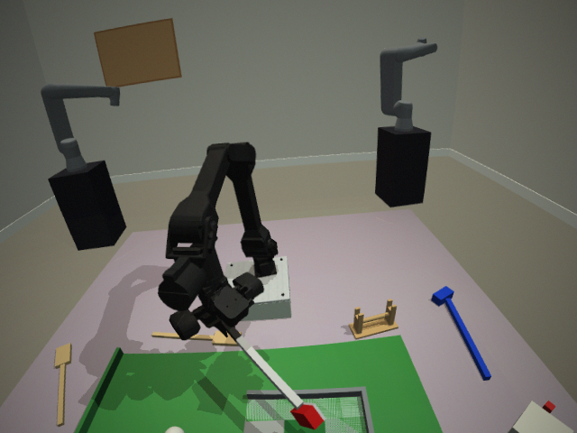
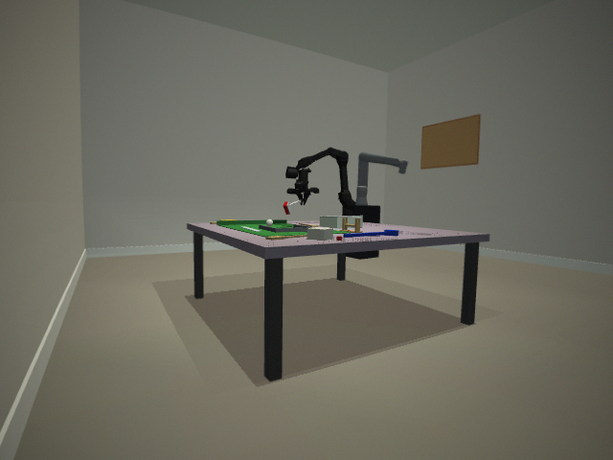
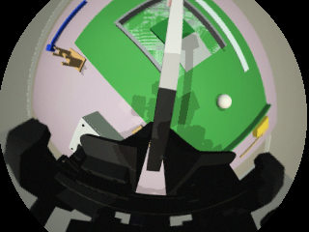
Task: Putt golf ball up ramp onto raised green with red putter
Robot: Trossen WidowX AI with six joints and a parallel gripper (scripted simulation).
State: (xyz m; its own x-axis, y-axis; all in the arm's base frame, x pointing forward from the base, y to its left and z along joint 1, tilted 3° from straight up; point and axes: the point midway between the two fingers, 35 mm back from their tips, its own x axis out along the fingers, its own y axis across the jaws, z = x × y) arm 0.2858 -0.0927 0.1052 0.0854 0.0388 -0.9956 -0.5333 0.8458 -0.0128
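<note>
Now: gripper tip 100 mm short of the red putter, 70 mm to the right of it and 10 mm below it. Also, from my gripper tip: wooden rack (60 mm behind, 350 mm to the left, 100 mm below); then white golf ball (150 mm ahead, 130 mm to the right, 110 mm below); then green mat (180 mm ahead, 10 mm to the left, 130 mm below).
</note>
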